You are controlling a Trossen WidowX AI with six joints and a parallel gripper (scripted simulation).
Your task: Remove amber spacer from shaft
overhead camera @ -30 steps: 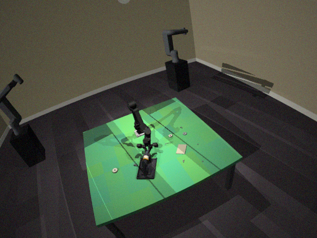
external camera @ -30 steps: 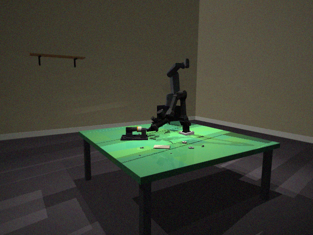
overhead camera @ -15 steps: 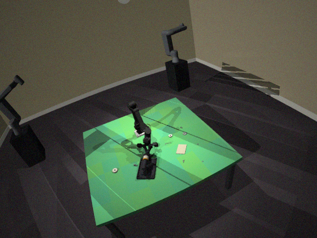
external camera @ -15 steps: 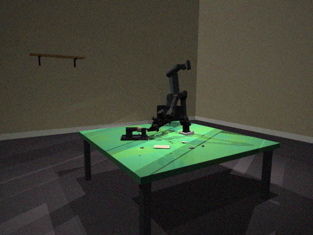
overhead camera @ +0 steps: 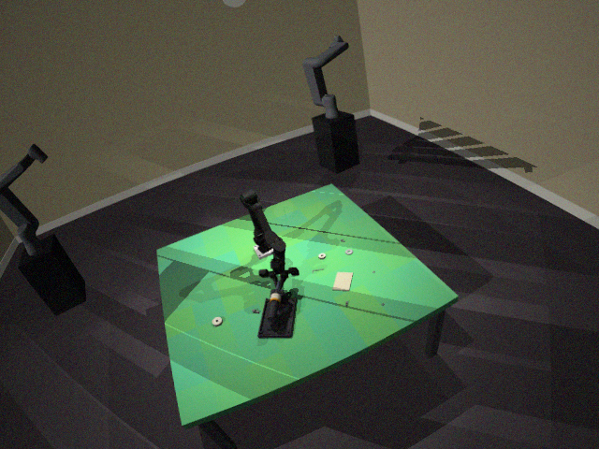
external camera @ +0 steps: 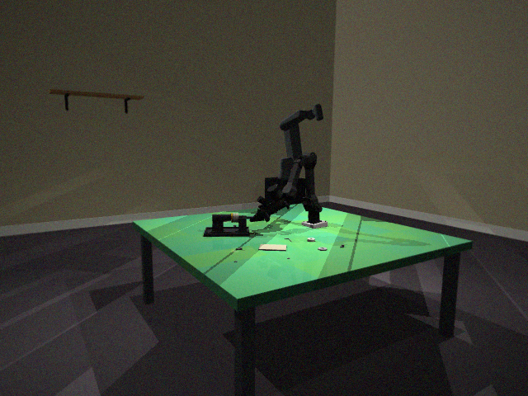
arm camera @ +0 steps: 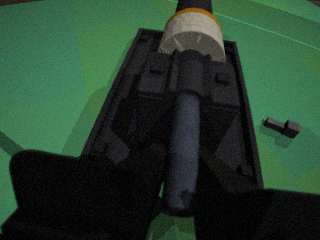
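The white spacer is 50 mm ahead of my gripper tip, 40 mm to the right of it and 20 mm above it. Round my gripper tip: shaft: 30 mm ahead, 20 mm to the right, 20 mm above; amber spacer: 70 mm ahead, 60 mm to the right, 20 mm above; dark two-part piece: 140 mm to the right, 60 mm below.
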